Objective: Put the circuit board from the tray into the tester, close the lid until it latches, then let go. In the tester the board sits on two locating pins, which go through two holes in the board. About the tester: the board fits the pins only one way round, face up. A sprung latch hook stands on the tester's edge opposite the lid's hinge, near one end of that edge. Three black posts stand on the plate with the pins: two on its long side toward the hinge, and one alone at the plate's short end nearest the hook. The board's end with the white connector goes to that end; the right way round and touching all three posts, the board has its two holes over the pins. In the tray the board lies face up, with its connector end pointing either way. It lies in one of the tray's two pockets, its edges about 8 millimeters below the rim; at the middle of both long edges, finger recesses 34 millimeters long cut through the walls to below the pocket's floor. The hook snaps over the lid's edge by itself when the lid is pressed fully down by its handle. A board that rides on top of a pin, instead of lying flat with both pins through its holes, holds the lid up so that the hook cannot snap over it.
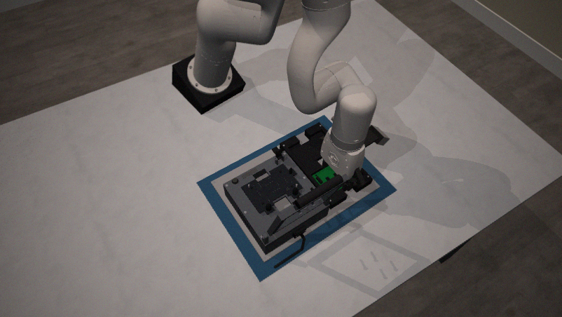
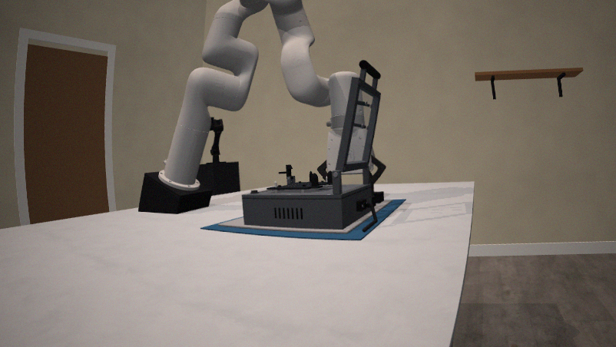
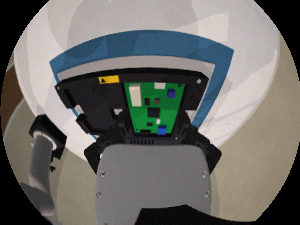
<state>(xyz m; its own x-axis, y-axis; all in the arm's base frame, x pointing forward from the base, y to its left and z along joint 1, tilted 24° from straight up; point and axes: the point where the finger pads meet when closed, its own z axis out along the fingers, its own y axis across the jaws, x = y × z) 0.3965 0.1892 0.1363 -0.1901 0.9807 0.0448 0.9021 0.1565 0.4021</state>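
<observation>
Now: the green circuit board right at my hand. From my hand the other things lie so: lid: 16 cm above, 15 cm to the right, 12 cm ahead; then pin plate: 17 cm to the right, 5 cm above; then tester: 13 cm to the right, 9 cm above, 2 cm ahead.
</observation>
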